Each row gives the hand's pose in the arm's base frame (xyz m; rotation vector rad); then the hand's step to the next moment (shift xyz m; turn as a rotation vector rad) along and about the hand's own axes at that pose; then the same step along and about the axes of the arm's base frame.
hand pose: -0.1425 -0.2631 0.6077 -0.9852 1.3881 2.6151
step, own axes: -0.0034 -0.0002 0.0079 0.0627 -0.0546 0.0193
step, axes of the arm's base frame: -0.0013 0.0070 0.0049 -0.0439 0.0310 -0.0663
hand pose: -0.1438 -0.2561 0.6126 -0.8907 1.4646 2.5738
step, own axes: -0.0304 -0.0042 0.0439 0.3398 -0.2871 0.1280
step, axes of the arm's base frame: 0.0066 0.0446 0.0290 -0.2514 0.1820 -0.3435
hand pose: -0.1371 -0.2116 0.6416 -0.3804 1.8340 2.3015
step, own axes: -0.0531 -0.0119 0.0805 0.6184 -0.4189 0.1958
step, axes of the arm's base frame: 0.0468 0.0823 0.0219 -0.4843 0.2715 -0.5366
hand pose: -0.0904 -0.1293 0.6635 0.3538 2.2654 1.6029
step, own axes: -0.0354 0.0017 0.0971 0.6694 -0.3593 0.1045
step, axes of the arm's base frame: 0.0724 0.0700 -0.0232 -0.5682 0.2330 -0.4594
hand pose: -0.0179 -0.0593 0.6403 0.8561 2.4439 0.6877
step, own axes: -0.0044 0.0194 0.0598 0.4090 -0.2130 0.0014
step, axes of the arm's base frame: 0.0452 0.0283 -0.0336 -0.3794 0.1279 -0.2288
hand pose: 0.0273 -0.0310 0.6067 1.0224 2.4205 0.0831
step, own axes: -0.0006 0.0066 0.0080 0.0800 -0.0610 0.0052
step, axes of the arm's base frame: 0.0085 0.0032 -0.0051 -0.0845 0.0105 -0.0538
